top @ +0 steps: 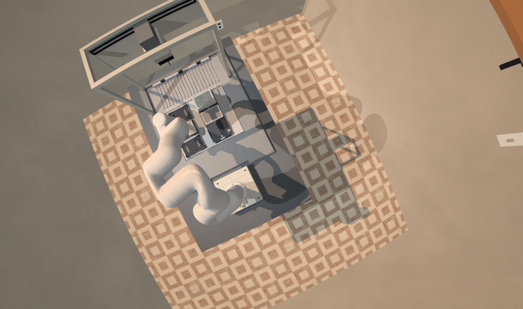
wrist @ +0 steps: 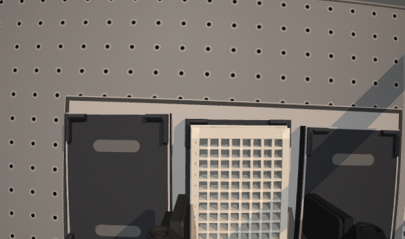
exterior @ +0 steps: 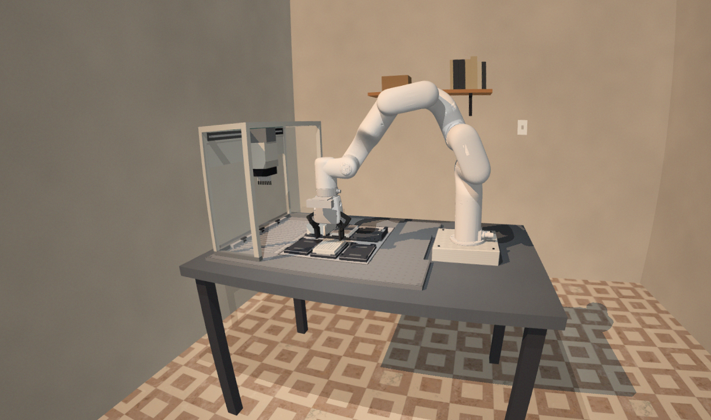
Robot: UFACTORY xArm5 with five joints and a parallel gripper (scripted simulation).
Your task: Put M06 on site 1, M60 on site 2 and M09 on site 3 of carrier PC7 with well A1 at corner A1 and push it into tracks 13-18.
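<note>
The white plate is 4 cm below my hand. From my hand the other things lie so: plate carrier PC7: 19 cm to the right, 4 cm below, 2 cm ahead; then plate nest S3: 11 cm ahead, 5 cm below; then plate nest S1: 11 cm behind, 5 cm below, 1 cm to the right.
</note>
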